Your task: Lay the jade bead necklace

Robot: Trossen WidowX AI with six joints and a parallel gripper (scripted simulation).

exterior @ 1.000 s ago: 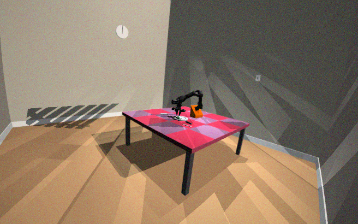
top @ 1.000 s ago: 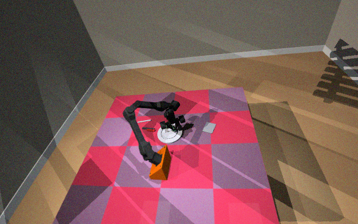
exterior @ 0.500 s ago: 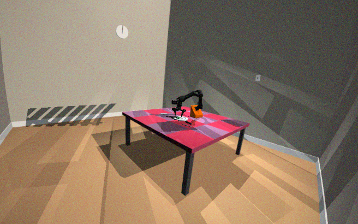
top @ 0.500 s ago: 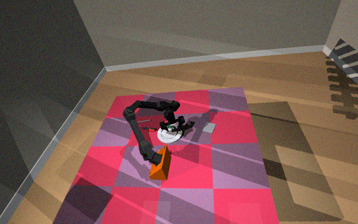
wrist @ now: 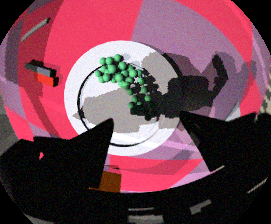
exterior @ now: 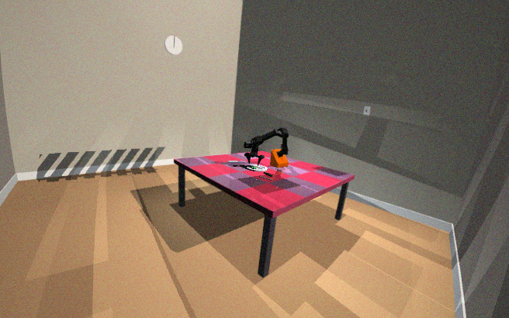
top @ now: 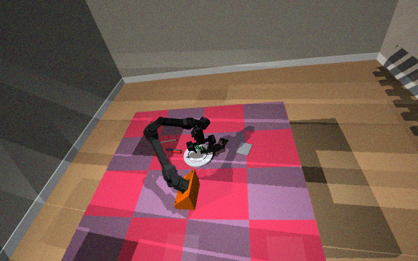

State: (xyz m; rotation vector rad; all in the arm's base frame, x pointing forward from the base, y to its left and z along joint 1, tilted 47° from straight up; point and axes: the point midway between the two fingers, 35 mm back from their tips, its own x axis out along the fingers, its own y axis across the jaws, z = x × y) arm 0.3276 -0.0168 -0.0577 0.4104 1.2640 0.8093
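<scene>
Now: the round white bead board 1 cm behind my gripper tip, 4 cm to the left of it and 2 cm below it. The rest, counted from my gripper tip: red-handled tool: 4 cm ahead, 21 cm to the left, 2 cm below; flat grey pad: 2 cm ahead, 27 cm to the right, 3 cm below; thin white rod: 14 cm ahead, 28 cm to the left, 3 cm below.
</scene>
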